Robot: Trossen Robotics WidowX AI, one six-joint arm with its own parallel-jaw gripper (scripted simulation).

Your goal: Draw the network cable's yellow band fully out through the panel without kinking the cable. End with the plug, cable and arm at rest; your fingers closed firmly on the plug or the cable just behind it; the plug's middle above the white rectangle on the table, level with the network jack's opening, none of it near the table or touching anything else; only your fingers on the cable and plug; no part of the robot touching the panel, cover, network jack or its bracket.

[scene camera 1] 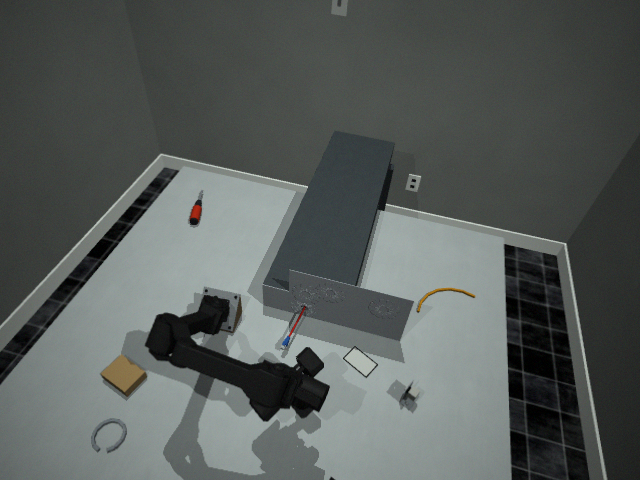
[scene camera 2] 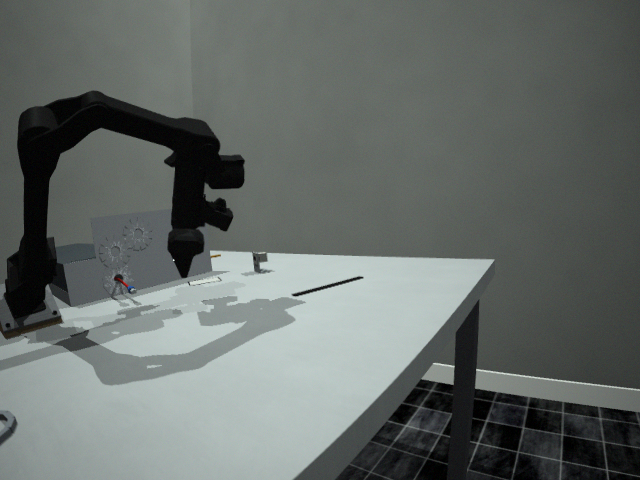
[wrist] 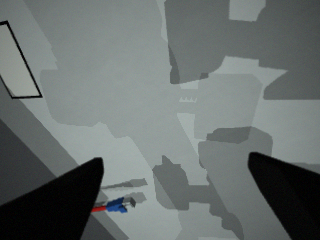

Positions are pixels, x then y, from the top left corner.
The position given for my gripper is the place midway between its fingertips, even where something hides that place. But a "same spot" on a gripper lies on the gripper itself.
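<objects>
I see my gripper in the wrist view, in scene camera 1 and in scene camera 2 (pixel 184 266). On my gripper (wrist: pixel 69 199) is the same spot as (scene camera 1: pixel 305 373). There is a cardboard box too, and I find it in scene camera 1 (pixel 124 375); the box is out of frame in scene camera 2, and in the wrist view the box is out of frame as well.
</objects>
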